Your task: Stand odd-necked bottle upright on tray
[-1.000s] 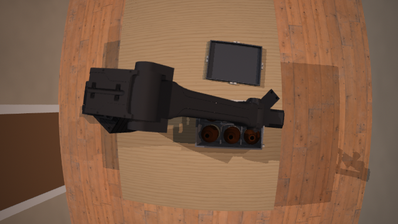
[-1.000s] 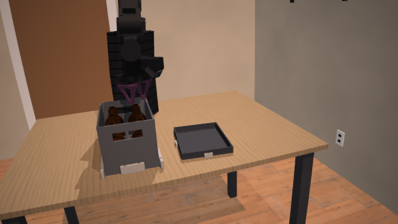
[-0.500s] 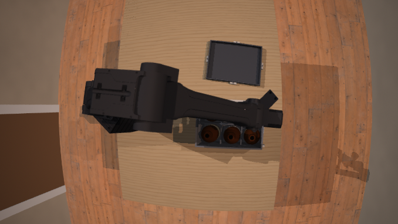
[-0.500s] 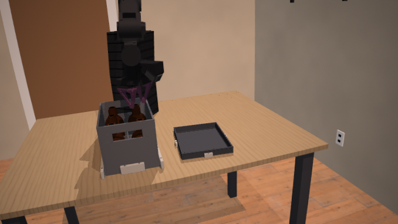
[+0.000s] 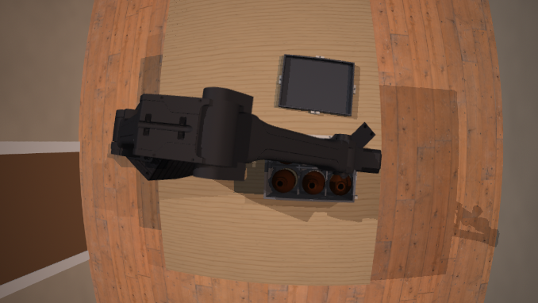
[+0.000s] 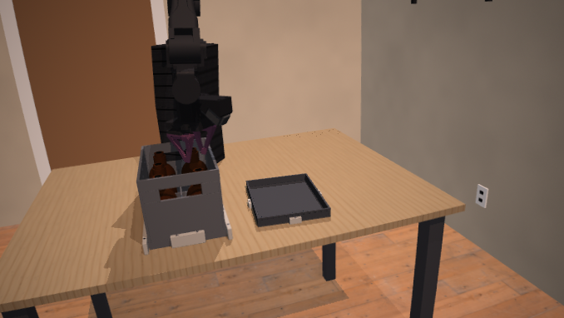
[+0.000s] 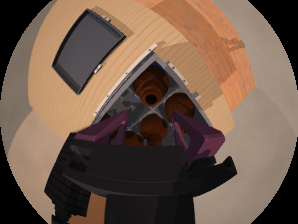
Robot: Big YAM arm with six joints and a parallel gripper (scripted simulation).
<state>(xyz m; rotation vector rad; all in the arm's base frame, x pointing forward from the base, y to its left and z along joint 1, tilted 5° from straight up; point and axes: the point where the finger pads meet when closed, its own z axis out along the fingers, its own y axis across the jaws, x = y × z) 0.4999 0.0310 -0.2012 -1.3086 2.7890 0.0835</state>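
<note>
The grey crate is 8 cm behind my hand, 5 cm to the right of it and 12 cm below it. The rest, counted from my hand: dark tray (10 cm behind, 23 cm to the left, 19 cm below).
</note>
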